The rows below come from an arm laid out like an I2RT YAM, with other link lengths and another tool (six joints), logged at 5 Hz.
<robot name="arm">
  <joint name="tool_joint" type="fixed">
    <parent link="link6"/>
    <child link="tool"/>
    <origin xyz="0.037 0.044 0.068" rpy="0.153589 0 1.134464"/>
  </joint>
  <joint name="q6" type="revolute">
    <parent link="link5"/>
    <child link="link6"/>
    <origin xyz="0 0.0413 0.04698" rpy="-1.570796 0 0"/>
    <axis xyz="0 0 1"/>
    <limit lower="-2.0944" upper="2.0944"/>
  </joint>
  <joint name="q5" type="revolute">
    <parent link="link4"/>
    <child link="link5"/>
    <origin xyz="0.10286 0.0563 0.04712" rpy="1.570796 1.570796 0"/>
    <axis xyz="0 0 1"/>
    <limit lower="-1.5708" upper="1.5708"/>
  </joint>
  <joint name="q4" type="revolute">
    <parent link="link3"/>
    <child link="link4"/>
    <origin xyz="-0.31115 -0.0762 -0.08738" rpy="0 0 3.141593"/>
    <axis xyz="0 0 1"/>
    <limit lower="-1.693" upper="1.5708"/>
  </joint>
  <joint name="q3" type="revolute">
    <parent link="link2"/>
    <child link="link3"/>
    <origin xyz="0.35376 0 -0.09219" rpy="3.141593 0 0"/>
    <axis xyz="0 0 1"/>
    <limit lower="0" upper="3.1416"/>
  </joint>
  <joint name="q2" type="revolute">
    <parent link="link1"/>
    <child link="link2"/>
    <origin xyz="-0.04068 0.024 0.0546" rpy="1.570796 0 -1.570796"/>
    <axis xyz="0 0 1"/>
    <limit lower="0" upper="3.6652"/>
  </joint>
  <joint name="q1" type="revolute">
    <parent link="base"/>
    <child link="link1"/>
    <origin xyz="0 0 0.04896" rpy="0 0 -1.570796"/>
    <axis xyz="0 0 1"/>
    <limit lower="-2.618" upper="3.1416"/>
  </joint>
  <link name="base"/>
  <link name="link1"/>
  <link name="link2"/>
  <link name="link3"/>
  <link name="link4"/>
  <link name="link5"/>
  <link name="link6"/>
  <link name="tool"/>
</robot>
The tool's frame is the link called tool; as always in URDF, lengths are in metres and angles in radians.
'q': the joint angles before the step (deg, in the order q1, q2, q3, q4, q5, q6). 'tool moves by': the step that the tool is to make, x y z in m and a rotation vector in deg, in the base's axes. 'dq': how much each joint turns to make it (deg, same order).
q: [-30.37 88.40 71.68 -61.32 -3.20 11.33]
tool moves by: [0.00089 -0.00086 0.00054 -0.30 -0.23 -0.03]
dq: [0.00 0.00 0.00 0.35 0.15 0.00]
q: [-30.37 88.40 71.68 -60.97 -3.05 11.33]
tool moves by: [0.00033 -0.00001 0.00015 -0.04 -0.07 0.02]
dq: [0.02 0.00 0.00 0.08 0.00 0.00]
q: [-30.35 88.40 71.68 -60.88 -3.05 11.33]
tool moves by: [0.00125 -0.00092 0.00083 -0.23 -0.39 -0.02]
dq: [-0.02 0.00 0.00 0.45 0.00 0.00]
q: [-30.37 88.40 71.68 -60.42 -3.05 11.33]
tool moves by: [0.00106 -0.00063 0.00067 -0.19 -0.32 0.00]
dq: [0.00 0.00 0.00 0.37 0.00 0.00]
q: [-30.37 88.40 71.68 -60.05 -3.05 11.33]
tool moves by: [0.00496 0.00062 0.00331 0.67 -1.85 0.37]
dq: [0.02 0.00 0.01 1.26 -1.55 0.02]
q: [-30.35 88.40 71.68 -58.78 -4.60 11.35]
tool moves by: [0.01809 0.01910 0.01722 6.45 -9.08 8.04]
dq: [0.02 0.00 0.00 3.69 -12.00 -4.91]
